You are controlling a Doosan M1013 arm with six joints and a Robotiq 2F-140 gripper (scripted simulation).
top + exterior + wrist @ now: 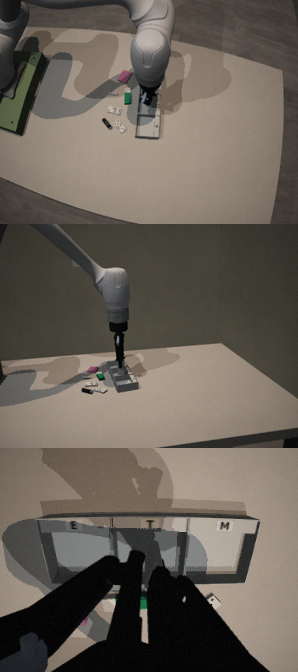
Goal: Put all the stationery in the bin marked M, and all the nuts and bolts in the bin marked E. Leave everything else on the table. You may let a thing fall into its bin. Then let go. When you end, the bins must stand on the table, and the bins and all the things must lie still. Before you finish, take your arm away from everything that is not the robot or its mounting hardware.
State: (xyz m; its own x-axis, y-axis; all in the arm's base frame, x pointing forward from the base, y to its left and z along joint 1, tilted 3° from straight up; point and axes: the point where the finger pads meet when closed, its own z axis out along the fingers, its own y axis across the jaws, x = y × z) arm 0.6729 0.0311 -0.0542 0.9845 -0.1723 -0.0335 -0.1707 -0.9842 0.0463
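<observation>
The grey three-compartment bin row lies 10 mm to the right of my hand and 30 mm below it. Round my hand: pink pad 120 mm behind, 100 mm to the left, 40 mm below; green eraser 90 mm behind, 20 mm to the left, 40 mm below; grey bolt 150 mm behind, 20 mm to the left, 40 mm below.
</observation>
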